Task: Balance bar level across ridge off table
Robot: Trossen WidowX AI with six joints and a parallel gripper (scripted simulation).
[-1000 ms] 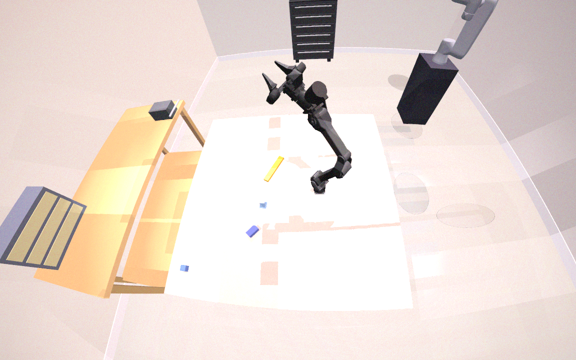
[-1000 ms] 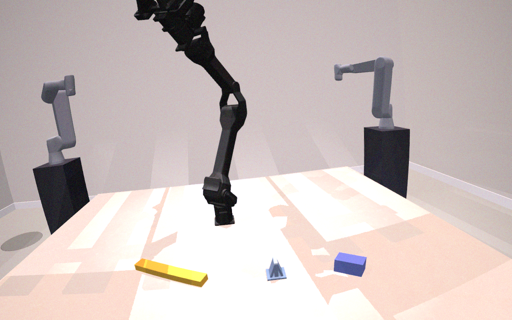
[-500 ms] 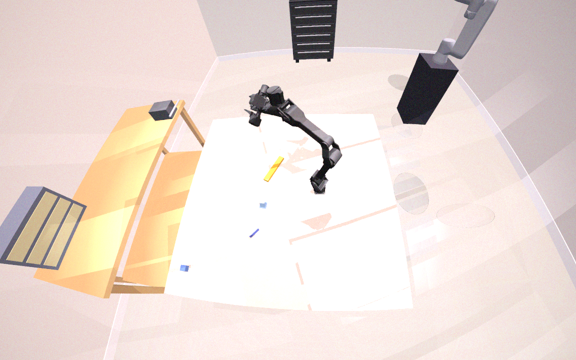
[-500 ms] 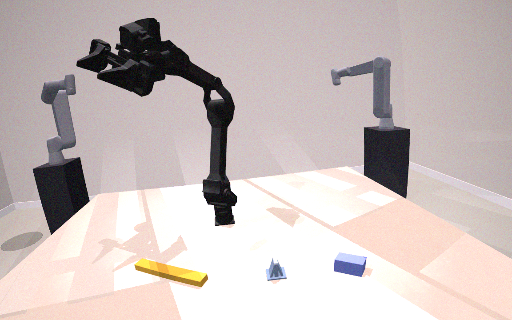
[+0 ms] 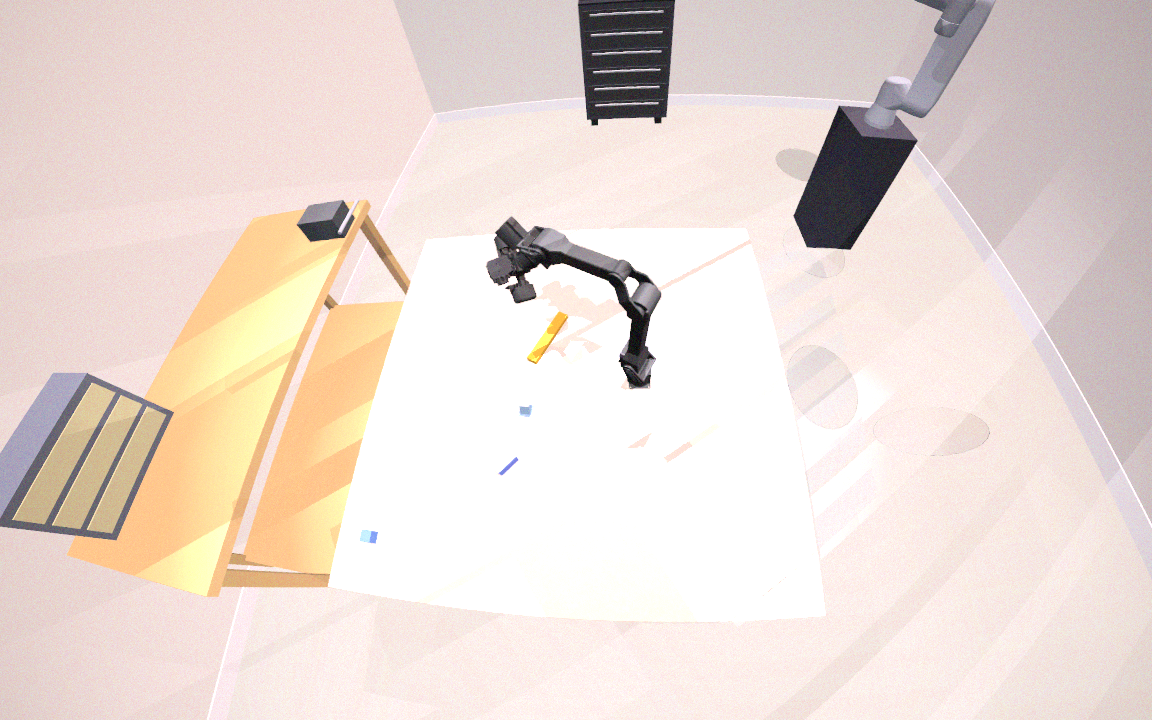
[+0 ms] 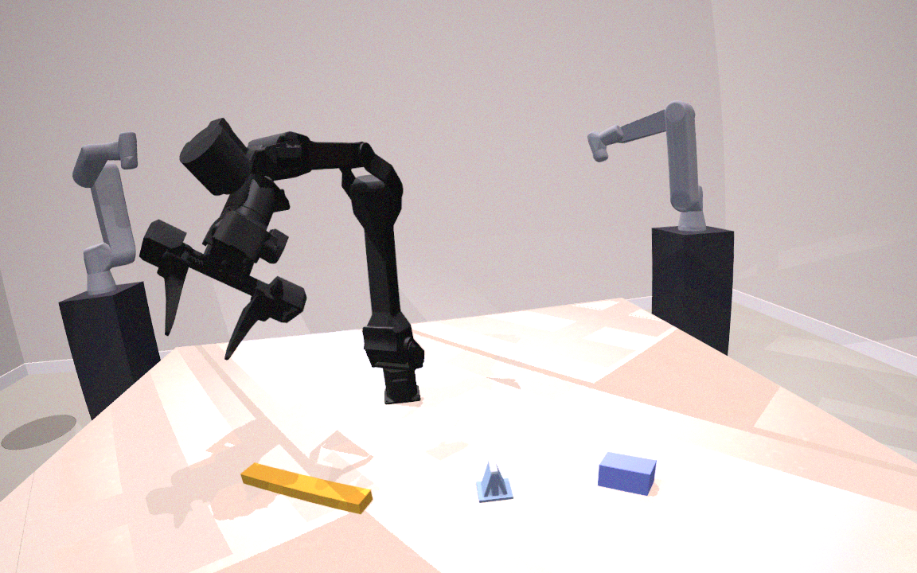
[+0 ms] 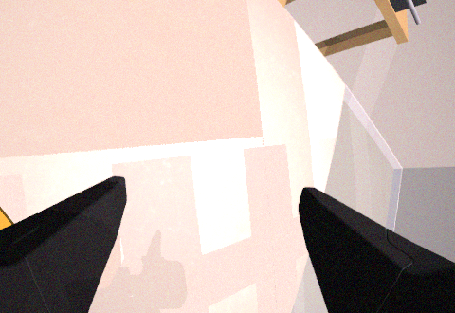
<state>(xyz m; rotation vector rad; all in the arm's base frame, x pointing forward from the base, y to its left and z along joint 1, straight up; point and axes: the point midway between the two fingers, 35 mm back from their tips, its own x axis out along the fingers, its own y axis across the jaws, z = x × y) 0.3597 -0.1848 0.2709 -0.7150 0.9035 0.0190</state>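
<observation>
Now: the bar 24 cm below my gripper tip, 10 cm behind it and 5 cm to the left of it. From my gripper tip the other things lie so: small blue cube: 69 cm to the left, 36 cm ahead, 23 cm below.
</observation>
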